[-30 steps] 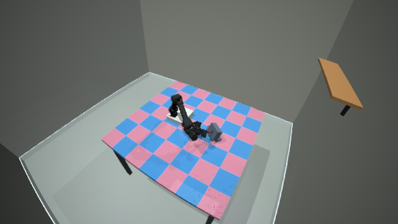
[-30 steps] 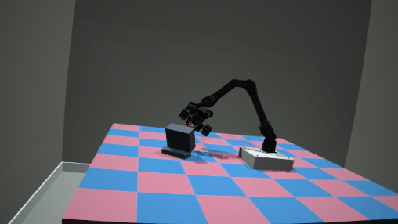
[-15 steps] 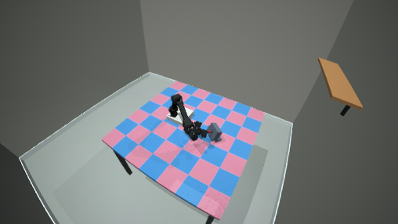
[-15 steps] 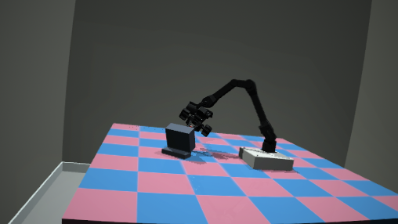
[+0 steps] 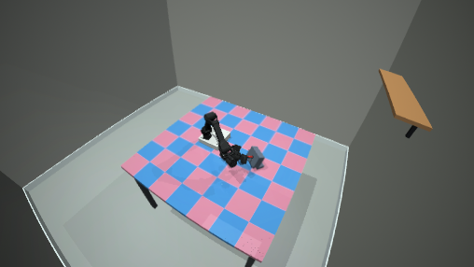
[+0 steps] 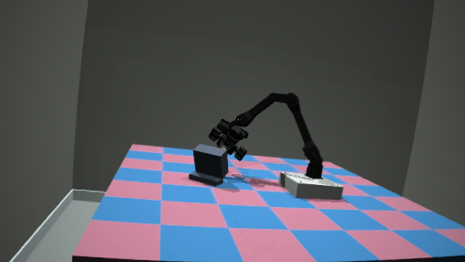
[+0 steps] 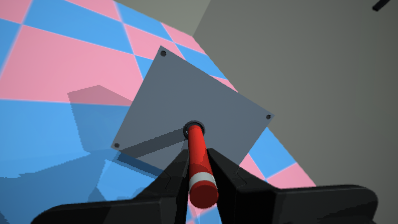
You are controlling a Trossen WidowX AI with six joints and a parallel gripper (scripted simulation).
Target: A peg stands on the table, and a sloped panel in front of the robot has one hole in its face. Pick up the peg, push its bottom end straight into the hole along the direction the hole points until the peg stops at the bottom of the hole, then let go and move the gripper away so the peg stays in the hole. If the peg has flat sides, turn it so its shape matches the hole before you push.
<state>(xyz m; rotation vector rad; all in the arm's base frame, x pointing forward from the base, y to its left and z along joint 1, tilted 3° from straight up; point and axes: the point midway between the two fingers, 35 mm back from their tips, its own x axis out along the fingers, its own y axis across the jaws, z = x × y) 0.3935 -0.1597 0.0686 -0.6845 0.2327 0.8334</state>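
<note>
Now: the sloped panel 50 mm ahead of my gripper tip, 40 mm to the left of it and 30 mm below it. From my gripper tip the other things lie so: red peg (10 mm to the right, 10 mm behind, 10 mm above).
</note>
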